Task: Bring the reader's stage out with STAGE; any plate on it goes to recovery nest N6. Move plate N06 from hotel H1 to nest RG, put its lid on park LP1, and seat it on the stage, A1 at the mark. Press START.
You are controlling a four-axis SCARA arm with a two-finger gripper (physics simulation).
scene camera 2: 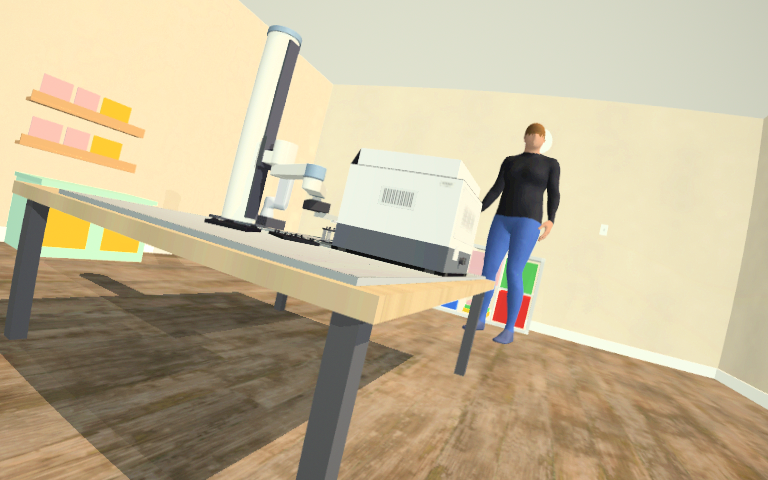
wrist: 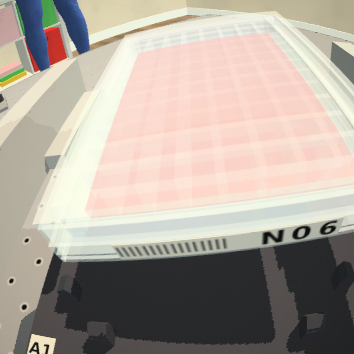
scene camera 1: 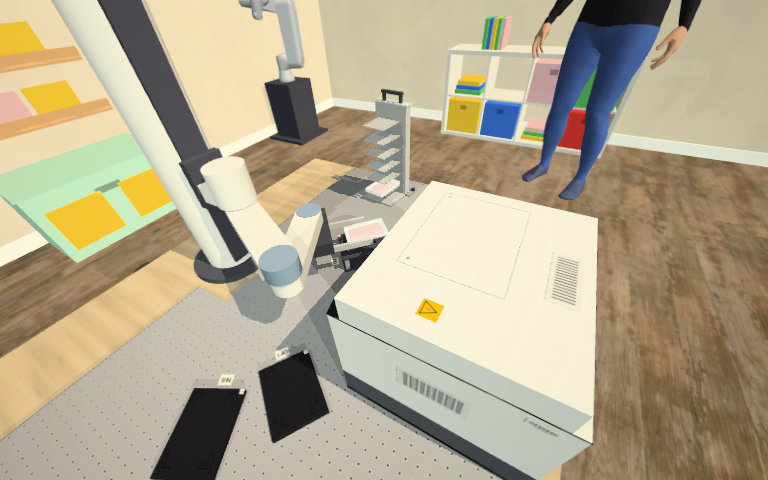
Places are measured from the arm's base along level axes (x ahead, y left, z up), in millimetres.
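Pixels of known places: gripper, fingertip midpoint: [wrist: 208, 63] [scene camera 1: 368, 229]; arm's base at its link origin: [scene camera 1: 234, 256].
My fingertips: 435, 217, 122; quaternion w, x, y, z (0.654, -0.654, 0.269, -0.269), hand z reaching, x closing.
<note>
Ahead of a thing's pixels: the offset from my fingertips to its top centre, as dx, dy, dz.
My gripper [scene camera 1: 362, 233] [wrist: 208, 64] is shut on plate N06 {-7, -7, +13} [scene camera 1: 369, 229] [wrist: 215, 135], a clear plate with pink wells and its clear lid on. The plate is held level a little above a dark nest {-16, -7, -39} [wrist: 170, 300] with corner posts and an A1 tag. In scene camera 2 the gripper is small and its fingers are hard to make out. Hotel H1 [scene camera 1: 403, 147] stands behind, with another pink plate {-138, +332, -47} [scene camera 1: 382, 187] low in it. Nest N6 {-35, -615, -91} [scene camera 1: 198, 433] and park LP1 {+75, -466, -89} [scene camera 1: 292, 396] hold no plate or lid. The reader's stage cannot be made out.
The large white reader {+365, -207, +231} [scene camera 1: 470, 243] [scene camera 2: 402, 198] stands close beside the gripper. The arm's column [scene camera 1: 198, 226] [scene camera 2: 254, 124] rises at the bench's far side. A person [scene camera 1: 606, 84] [scene camera 2: 523, 186] stands behind the bench. A second robot arm [scene camera 1: 291, 39] stands on a dark pedestal.
</note>
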